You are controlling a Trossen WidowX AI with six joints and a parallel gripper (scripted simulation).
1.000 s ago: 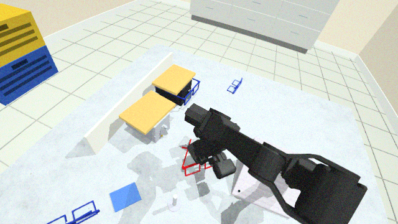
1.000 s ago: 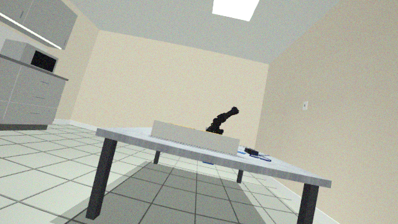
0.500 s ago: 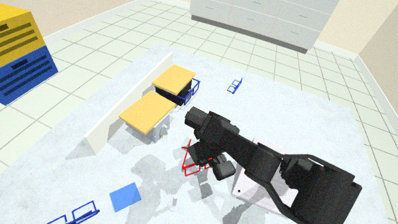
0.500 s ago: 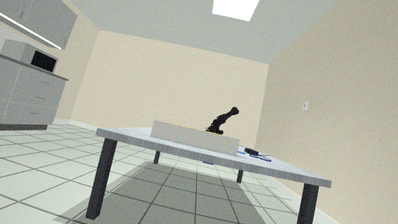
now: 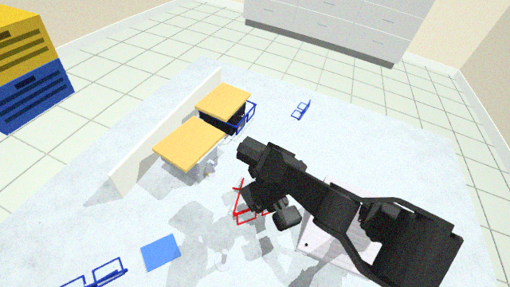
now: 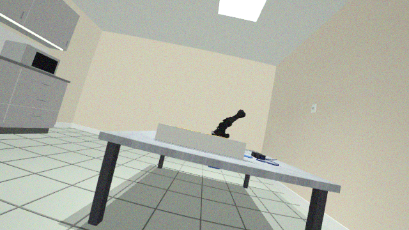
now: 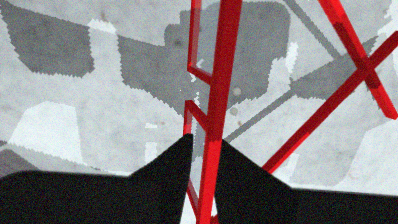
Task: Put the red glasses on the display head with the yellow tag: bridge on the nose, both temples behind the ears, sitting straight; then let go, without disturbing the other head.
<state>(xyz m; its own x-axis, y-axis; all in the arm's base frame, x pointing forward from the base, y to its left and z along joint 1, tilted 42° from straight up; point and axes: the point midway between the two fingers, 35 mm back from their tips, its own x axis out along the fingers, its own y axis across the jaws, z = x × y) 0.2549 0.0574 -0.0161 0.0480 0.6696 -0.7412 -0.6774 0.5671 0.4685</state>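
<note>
The white peg is 17 cm to the left of my gripper tip, 6 cm ahead of it and 1 cm above it. The rest, counted from my gripper tip: blue square 21 cm to the left, 20 cm ahead, 2 cm below; pale head 24 cm ahead, 6 cm to the right, 4 cm above; black head 28 cm to the right, 23 cm ahead, 4 cm above.
</note>
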